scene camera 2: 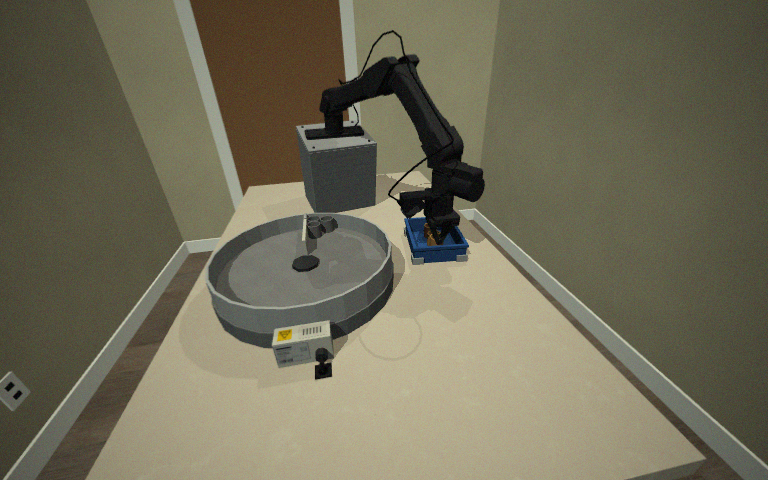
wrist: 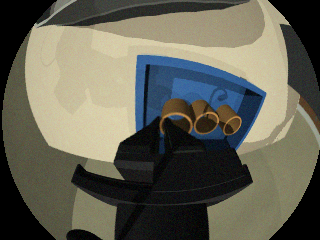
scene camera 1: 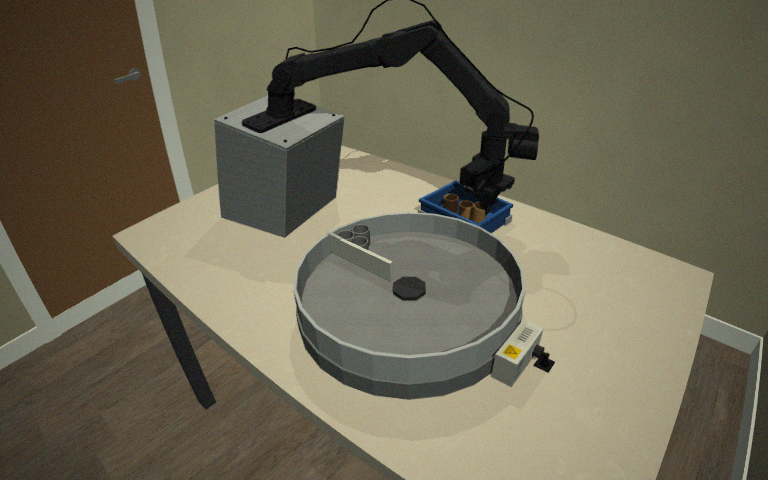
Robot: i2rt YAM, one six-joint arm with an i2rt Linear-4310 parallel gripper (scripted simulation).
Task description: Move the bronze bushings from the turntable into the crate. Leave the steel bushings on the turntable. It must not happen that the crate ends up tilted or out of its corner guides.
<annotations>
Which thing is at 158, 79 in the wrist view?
A blue crate.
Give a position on a grey turntable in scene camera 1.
At 468, 294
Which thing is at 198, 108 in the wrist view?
A bronze bushing.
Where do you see a blue crate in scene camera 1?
At 496, 218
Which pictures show the blue crate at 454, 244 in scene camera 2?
Scene camera 2, the wrist view and scene camera 1: all of them.
</annotations>
